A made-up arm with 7 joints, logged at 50 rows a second.
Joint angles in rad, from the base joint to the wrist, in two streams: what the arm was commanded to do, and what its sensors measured. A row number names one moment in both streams.
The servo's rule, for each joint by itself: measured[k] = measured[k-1] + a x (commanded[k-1-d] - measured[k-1]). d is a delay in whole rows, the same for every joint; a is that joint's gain. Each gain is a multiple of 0.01, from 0.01 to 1. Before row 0 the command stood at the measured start. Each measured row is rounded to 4 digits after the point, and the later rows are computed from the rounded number. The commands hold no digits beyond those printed.
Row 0, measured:
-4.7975, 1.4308, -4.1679, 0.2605, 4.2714, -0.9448, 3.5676
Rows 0 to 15, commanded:
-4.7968, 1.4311, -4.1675, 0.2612, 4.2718, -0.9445, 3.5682
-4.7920, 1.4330, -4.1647, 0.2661, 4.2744, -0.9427, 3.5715
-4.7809, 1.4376, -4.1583, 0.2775, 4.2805, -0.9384, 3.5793
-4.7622, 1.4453, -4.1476, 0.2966, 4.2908, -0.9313, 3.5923
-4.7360, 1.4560, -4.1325, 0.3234, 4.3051, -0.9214, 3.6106
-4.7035, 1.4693, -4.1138, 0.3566, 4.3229, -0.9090, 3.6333
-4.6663, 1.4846, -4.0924, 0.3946, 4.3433, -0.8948, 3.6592
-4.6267, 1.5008, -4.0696, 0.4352, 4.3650, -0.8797, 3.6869
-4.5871, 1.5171, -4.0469, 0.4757, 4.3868, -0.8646, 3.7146
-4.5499, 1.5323, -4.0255, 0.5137, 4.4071, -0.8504, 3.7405
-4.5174, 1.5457, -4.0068, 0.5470, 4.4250, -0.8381, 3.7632
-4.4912, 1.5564, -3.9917, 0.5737, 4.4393, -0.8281, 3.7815
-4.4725, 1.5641, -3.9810, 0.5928, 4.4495, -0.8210, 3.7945
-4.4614, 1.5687, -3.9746, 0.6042, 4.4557, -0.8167, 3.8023
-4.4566, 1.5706, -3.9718, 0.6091, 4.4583, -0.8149, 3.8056
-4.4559, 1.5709, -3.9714, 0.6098, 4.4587, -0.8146, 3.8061
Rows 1 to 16, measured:
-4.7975, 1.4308, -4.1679, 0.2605, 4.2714, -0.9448, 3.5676
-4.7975, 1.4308, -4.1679, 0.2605, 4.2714, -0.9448, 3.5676
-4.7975, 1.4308, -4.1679, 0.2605, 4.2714, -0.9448, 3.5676
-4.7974, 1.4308, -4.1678, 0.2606, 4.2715, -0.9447, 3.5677
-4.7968, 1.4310, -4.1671, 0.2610, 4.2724, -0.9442, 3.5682
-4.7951, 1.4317, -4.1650, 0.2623, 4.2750, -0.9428, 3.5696
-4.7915, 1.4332, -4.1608, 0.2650, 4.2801, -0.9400, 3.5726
-4.7854, 1.4357, -4.1540, 0.2697, 4.2881, -0.9355, 3.5775
-4.7764, 1.4394, -4.1444, 0.2767, 4.2992, -0.9291, 3.5848
-4.7643, 1.4444, -4.1319, 0.2861, 4.3133, -0.9209, 3.5945
-4.7492, 1.4506, -4.1169, 0.2980, 4.3298, -0.9110, 3.6065
-4.7314, 1.4579, -4.1001, 0.3122, 4.3480, -0.8999, 3.6206
-4.7114, 1.4661, -4.0822, 0.3283, 4.3669, -0.8880, 3.6362
-4.6901, 1.4749, -4.0641, 0.3458, 4.3855, -0.8760, 3.6527
-4.6682, 1.4839, -4.0467, 0.3640, 4.4027, -0.8645, 3.6694
-4.6467, 1.4927, -4.0309, 0.3823, 4.4177, -0.8541, 3.6857
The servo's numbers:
d 3
a 0.11 0.11 0.24 0.08 0.32 0.24 0.13

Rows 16 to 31, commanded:
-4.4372, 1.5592, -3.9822, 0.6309, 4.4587, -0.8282, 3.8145
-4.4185, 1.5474, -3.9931, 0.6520, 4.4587, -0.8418, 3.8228
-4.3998, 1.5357, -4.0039, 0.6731, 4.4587, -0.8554, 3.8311
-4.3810, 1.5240, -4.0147, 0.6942, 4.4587, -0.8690, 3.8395
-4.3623, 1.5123, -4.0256, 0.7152, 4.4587, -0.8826, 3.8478
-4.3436, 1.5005, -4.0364, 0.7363, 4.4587, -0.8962, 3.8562
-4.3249, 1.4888, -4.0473, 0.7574, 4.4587, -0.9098, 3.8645
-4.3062, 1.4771, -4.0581, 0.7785, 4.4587, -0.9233, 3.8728
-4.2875, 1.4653, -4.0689, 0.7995, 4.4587, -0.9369, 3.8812
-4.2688, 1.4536, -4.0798, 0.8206, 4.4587, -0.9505, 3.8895
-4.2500, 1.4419, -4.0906, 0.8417, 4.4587, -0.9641, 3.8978
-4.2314, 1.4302, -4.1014, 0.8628, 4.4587, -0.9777, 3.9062
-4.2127, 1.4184, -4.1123, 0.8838, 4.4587, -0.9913, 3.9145
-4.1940, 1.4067, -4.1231, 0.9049, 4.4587, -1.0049, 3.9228
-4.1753, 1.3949, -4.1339, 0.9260, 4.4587, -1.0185, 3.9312
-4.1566, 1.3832, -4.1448, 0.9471, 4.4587, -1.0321, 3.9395
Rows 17 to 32, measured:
-4.6263, 1.5011, -4.0174, 0.4001, 4.4299, -0.8451, 3.7009
-4.6076, 1.5087, -4.0065, 0.4168, 4.4390, -0.8379, 3.7145
-4.5909, 1.5155, -3.9981, 0.4322, 4.4453, -0.8323, 3.7264
-4.5740, 1.5203, -3.9943, 0.4481, 4.4496, -0.8313, 3.7379
-4.5569, 1.5233, -3.9940, 0.4644, 4.4525, -0.8338, 3.7489
-4.5396, 1.5247, -3.9964, 0.4811, 4.4545, -0.8390, 3.7596
-4.5222, 1.5246, -4.0008, 0.4981, 4.4558, -0.8462, 3.7700
-4.5046, 1.5232, -4.0068, 0.5155, 4.4567, -0.8549, 3.7801
-4.4869, 1.5207, -4.0139, 0.5332, 4.4573, -0.8648, 3.7900
-4.4691, 1.5172, -4.0219, 0.5511, 4.4577, -0.8756, 3.7997
-4.4512, 1.5128, -4.0306, 0.5693, 4.4580, -0.8870, 3.8092
-4.4332, 1.5076, -4.0398, 0.5877, 4.4582, -0.8990, 3.8186
-4.4151, 1.5017, -4.0494, 0.6063, 4.4584, -0.9114, 3.8278
-4.3969, 1.4951, -4.0593, 0.6251, 4.4585, -0.9240, 3.8369
-4.3787, 1.4880, -4.0694, 0.6441, 4.4586, -0.9369, 3.8459
-4.3604, 1.4803, -4.0797, 0.6633, 4.4586, -0.9500, 3.8548

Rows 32 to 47, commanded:
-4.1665, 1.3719, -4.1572, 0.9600, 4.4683, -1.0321, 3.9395
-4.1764, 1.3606, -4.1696, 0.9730, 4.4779, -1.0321, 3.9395
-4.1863, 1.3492, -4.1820, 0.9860, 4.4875, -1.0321, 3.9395
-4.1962, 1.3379, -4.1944, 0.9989, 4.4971, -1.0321, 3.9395
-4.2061, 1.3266, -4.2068, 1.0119, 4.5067, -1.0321, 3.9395
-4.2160, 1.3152, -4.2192, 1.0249, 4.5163, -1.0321, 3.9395
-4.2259, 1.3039, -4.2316, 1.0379, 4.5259, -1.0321, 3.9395
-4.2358, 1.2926, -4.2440, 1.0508, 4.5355, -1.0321, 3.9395
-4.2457, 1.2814, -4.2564, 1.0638, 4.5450, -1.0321, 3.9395
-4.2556, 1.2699, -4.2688, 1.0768, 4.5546, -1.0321, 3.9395
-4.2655, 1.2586, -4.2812, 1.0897, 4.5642, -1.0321, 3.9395
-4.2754, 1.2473, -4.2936, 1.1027, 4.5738, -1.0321, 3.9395
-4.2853, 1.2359, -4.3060, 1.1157, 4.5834, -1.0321, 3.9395
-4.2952, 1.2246, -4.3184, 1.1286, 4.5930, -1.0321, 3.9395
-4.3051, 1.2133, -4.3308, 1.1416, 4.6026, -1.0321, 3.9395
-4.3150, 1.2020, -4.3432, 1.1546, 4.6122, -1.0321, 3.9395
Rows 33 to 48, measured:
-4.3421, 1.4722, -4.0901, 0.6826, 4.4586, -0.9632, 3.8636
-4.3238, 1.4637, -4.1006, 0.7021, 4.4586, -0.9765, 3.8724
-4.3054, 1.4548, -4.1112, 0.7217, 4.4586, -0.9898, 3.8811
-4.2901, 1.4457, -4.1222, 0.7408, 4.4617, -1.0000, 3.8887
-4.2776, 1.4363, -4.1336, 0.7594, 4.4669, -1.0077, 3.8953
-4.2676, 1.4267, -4.1452, 0.7775, 4.4735, -1.0136, 3.9010
-4.2597, 1.4169, -4.1570, 0.7952, 4.4811, -1.0180, 3.9060
-4.2538, 1.4070, -4.1690, 0.8125, 4.4893, -1.0214, 3.9104
-4.2496, 1.3969, -4.1810, 0.8295, 4.4979, -1.0240, 3.9142
-4.2470, 1.3867, -4.1931, 0.8462, 4.5069, -1.0259, 3.9175
-4.2458, 1.3763, -4.2053, 0.8626, 4.5161, -1.0274, 3.9204
-4.2458, 1.3659, -4.2176, 0.8787, 4.5253, -1.0285, 3.9229
-4.2469, 1.3553, -4.2299, 0.8945, 4.5347, -1.0294, 3.9251
-4.2489, 1.3447, -4.2422, 0.9101, 4.5441, -1.0300, 3.9270
-4.2518, 1.3340, -4.2545, 0.9255, 4.5536, -1.0305, 3.9286
-4.2555, 1.3232, -4.2669, 0.9407, 4.5631, -1.0309, 3.9300

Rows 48 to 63, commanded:
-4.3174, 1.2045, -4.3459, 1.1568, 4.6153, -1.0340, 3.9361
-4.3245, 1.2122, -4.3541, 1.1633, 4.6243, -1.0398, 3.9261
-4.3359, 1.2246, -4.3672, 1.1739, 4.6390, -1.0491, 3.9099
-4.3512, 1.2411, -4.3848, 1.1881, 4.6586, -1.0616, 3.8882
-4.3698, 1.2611, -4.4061, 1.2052, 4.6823, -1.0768, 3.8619
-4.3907, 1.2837, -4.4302, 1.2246, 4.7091, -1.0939, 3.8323
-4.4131, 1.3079, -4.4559, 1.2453, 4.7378, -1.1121, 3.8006
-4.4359, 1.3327, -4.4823, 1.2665, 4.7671, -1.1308, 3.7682
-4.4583, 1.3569, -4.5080, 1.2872, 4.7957, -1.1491, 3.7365
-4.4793, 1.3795, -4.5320, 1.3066, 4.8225, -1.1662, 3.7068
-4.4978, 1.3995, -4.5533, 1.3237, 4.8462, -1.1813, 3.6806
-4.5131, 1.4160, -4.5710, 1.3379, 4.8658, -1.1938, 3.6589
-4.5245, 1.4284, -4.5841, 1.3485, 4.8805, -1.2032, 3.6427
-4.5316, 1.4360, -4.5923, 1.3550, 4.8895, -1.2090, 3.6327
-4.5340, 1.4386, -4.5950, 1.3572, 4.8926, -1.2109, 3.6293
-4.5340, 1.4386, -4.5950, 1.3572, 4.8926, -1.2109, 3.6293
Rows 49 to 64, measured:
-4.2599, 1.3124, -4.2793, 0.9557, 4.5727, -1.0312, 3.9312
-4.2649, 1.3015, -4.2917, 0.9706, 4.5823, -1.0314, 3.9323
-4.2704, 1.2906, -4.3041, 0.9853, 4.5919, -1.0316, 3.9332
-4.2756, 1.2811, -4.3141, 0.9990, 4.5994, -1.0322, 3.9336
-4.2810, 1.2735, -4.3237, 1.0121, 4.6074, -1.0340, 3.9326
-4.2870, 1.2681, -4.3341, 1.0250, 4.6175, -1.0376, 3.9296
-4.2941, 1.2651, -4.3463, 1.0380, 4.6307, -1.0434, 3.9242
-4.3024, 1.2647, -4.3607, 1.0514, 4.6472, -1.0514, 3.9161
-4.3121, 1.2668, -4.3774, 1.0653, 4.6670, -1.0616, 3.9052
-4.3232, 1.2713, -4.3962, 1.0797, 4.6897, -1.0737, 3.8916
-4.3356, 1.2781, -4.4169, 1.0946, 4.7145, -1.0874, 3.8756
-4.3491, 1.2868, -4.4388, 1.1100, 4.7405, -1.1022, 3.8575
-4.3634, 1.2970, -4.4612, 1.1257, 4.7667, -1.1176, 3.8379
-4.3782, 1.3083, -4.4833, 1.1415, 4.7921, -1.1329, 3.8175
-4.3930, 1.3201, -4.5043, 1.1572, 4.8157, -1.1475, 3.7969
-4.4075, 1.3320, -4.5235, 1.1725, 4.8364, -1.1609, 3.7769

